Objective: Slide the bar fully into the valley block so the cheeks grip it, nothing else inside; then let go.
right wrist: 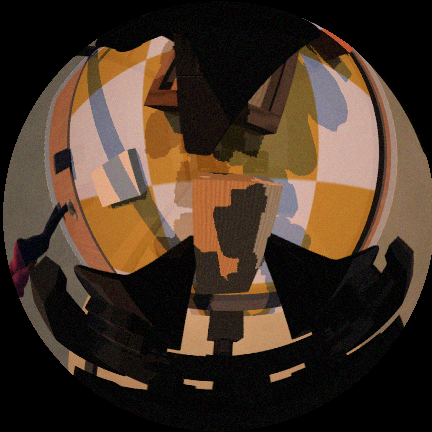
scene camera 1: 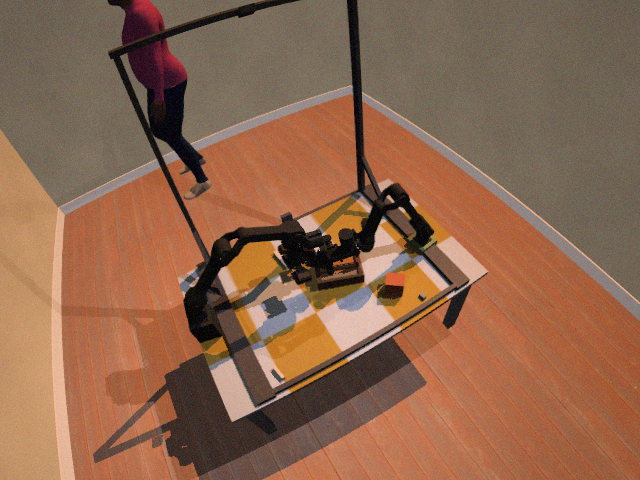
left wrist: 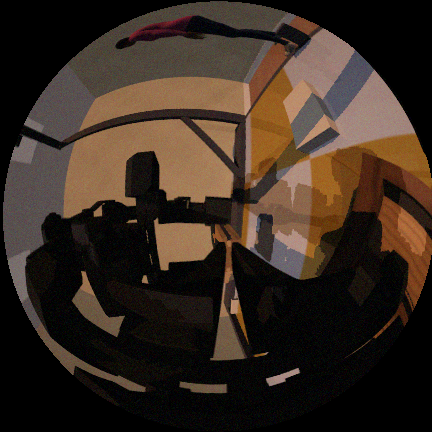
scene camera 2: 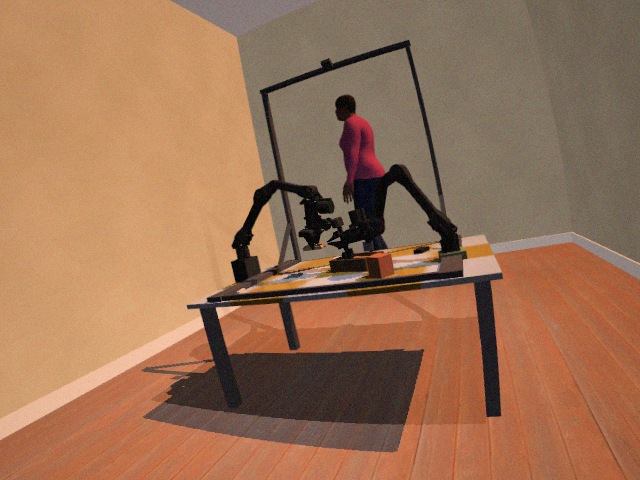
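Pixels of known places: left gripper, fingertip midpoint: (right wrist: 199, 151) (scene camera 1: 305, 264) (left wrist: 227, 247) (scene camera 2: 327, 242); right gripper, fingertip midpoint: (right wrist: 229, 239) (scene camera 1: 293, 275) (left wrist: 226, 241) (scene camera 2: 315, 247); left arm's base at its link origin: (scene camera 1: 422, 239) (scene camera 2: 451, 250); right arm's base at its link origin: (right wrist: 223, 339) (scene camera 1: 199, 316) (left wrist: 204, 209) (scene camera 2: 244, 258).
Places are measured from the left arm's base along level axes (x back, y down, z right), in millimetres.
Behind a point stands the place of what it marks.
A wooden block (scene camera 2: 313, 247) (left wrist: 227, 233) {x -545, y -88, z 169 mm} (right wrist: 230, 225) {x -559, y -94, z 154 mm} with a thin line across its end is held above the table. I cannot tell whether it is the valley block, the bar or both together. My right gripper (scene camera 2: 313, 239) {x -579, y -81, z 157 mm} (right wrist: 229, 239) {x -579, y -81, z 157 mm} is shut on it, with one finger on each side. My left gripper (scene camera 2: 331, 243) {x -518, y -94, z 161 mm} (left wrist: 227, 247) {x -518, y -94, z 161 mm} (right wrist: 199, 151) {x -518, y -94, z 161 mm} reaches in from the other side. Its fingertips are together, close to the block's end, and nothing shows between them. In scene camera 1 the dark arms hide both grippers' fingertips.
A brown open-topped wooden box (scene camera 1: 341, 281) {x -424, y -5, z 56 mm} (scene camera 2: 348, 265) {x -420, y 3, z 54 mm} stands below the grippers. A red block (scene camera 1: 394, 284) {x -288, y -44, z -115 mm} (scene camera 2: 381, 265) {x -258, y -14, z -140 mm} stands near it. A pale block (left wrist: 325, 134) {x -502, y 18, z 283 mm} (right wrist: 117, 180) {x -524, y 9, z 320 mm} lies on the checkered table. Dark rails line the table edges. A person walks behind the table.
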